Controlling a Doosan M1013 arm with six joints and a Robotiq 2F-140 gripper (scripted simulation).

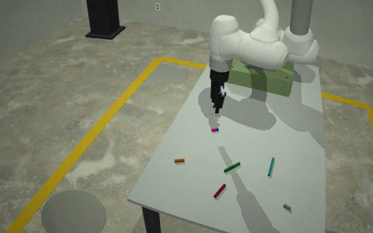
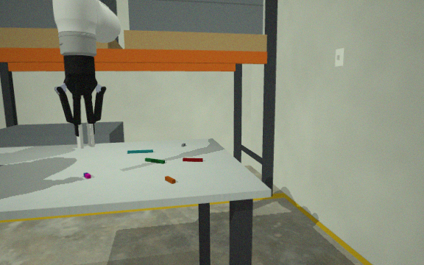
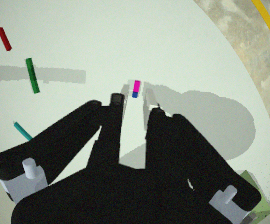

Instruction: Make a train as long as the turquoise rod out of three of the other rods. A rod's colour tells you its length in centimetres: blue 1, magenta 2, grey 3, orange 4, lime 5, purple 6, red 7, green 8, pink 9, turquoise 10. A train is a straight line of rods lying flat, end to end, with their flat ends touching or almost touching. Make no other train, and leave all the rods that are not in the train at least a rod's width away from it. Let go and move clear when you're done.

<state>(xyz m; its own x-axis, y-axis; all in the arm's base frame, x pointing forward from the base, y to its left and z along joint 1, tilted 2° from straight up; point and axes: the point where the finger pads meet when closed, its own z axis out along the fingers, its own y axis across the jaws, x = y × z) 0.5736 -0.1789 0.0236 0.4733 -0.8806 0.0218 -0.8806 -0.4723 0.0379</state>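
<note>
My gripper is now 32 cm short of the red rod, 9 cm to the right of it and 12 cm above it. From my hand the other things lie so: green rod 20 cm ahead, 12 cm to the left, 12 cm below; magenta rod 1 cm to the left, 12 cm below; blue rod 1 cm behind, 2 cm to the left, 12 cm below.
</note>
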